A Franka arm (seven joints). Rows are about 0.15 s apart.
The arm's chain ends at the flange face. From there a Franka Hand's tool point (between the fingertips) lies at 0.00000 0.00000 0.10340 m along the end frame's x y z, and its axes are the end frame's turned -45 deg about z.
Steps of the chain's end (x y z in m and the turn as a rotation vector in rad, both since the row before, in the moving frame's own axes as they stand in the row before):
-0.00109, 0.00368, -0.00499, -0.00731, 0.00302, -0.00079
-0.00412, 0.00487, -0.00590, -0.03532, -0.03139, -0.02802
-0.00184, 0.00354, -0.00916, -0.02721, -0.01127, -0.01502
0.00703, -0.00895, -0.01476, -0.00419, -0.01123, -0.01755
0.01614, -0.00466, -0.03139, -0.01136, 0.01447, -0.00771
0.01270, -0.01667, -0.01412, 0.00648, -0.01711, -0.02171
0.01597, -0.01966, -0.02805, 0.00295, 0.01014, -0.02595
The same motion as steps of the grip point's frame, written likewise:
-0.00369, 0.00259, -0.00499, -0.00730, -0.00303, -0.00079
-0.01123, 0.00089, -0.00602, -0.00278, -0.04717, -0.02802
-0.00661, 0.00239, -0.00920, -0.01127, -0.02721, -0.01502
0.01017, -0.00186, -0.01477, 0.00498, -0.01090, -0.01755
0.01494, 0.01001, -0.03141, -0.01826, 0.00220, -0.00771
0.01997, -0.00452, -0.01414, 0.01668, -0.00752, -0.02171
0.02616, -0.00210, -0.02806, -0.00508, 0.00926, -0.02595

